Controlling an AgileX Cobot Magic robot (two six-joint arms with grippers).
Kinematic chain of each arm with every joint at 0, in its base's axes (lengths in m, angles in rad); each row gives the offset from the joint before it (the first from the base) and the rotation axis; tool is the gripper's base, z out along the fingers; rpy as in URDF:
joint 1: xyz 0 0 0.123 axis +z
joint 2: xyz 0 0 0 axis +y
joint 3: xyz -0.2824 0 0.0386 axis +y
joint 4: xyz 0.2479 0 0.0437 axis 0.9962 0 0.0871
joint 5: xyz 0 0 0 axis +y
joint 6: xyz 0.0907 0 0.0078 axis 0.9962 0 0.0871
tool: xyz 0 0 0 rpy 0 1.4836 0
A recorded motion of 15 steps. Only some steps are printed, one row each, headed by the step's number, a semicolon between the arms.
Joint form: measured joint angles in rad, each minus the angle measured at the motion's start. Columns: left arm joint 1, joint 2, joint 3, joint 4, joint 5, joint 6; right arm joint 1, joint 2, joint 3, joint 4, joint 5, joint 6.
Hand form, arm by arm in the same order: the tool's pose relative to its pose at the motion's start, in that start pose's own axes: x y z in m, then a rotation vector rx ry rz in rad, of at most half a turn. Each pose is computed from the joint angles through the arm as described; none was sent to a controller.
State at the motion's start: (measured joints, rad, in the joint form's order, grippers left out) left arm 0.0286 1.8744 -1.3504 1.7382 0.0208 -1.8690; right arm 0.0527 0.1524 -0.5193 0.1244 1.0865 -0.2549
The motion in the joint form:
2: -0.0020 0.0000 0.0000 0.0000 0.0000 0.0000; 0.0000 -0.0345 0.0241 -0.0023 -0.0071 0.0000
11: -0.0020 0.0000 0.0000 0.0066 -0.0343 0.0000; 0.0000 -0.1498 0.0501 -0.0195 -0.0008 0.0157
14: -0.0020 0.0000 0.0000 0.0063 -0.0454 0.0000; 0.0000 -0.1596 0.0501 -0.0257 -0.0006 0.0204
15: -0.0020 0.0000 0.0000 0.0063 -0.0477 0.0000; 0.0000 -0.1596 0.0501 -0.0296 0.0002 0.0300
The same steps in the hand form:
2: 0.0001 -0.0009 0.0000 0.0018 0.0002 0.0008; 0.0066 0.0010 0.0010 0.0058 -0.0165 -0.0022
11: 0.0010 -0.0039 -0.0001 0.0346 0.0103 0.0074; 0.0211 0.0034 -0.0067 0.0360 -0.0939 -0.0035
14: 0.0013 -0.0048 -0.0001 0.0452 0.0136 0.0071; 0.0221 0.0032 -0.0079 0.0430 -0.1020 -0.0024
15: 0.0014 -0.0050 -0.0001 0.0474 0.0143 0.0071; 0.0222 0.0029 -0.0079 0.0458 -0.1006 0.0056

